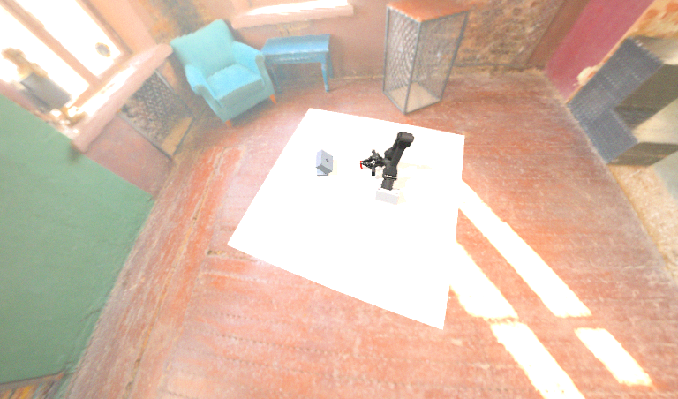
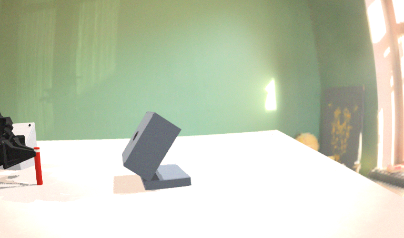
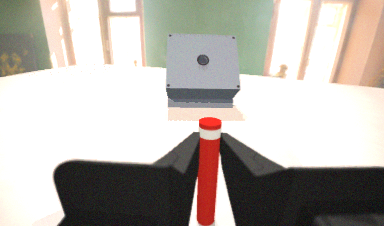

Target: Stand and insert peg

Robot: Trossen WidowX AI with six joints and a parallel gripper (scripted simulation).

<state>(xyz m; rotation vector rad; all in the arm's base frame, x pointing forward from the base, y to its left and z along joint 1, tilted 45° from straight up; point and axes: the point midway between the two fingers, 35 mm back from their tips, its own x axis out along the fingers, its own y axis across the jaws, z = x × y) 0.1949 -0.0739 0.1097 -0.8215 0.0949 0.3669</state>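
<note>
Now: the red peg 1 cm below my gripper tip. The rest, counted from my gripper tip: grey base plate (25 cm ahead, 10 cm to the left, 6 cm below); then grey sloped panel (23 cm ahead, 9 cm to the left, 1 cm above).
</note>
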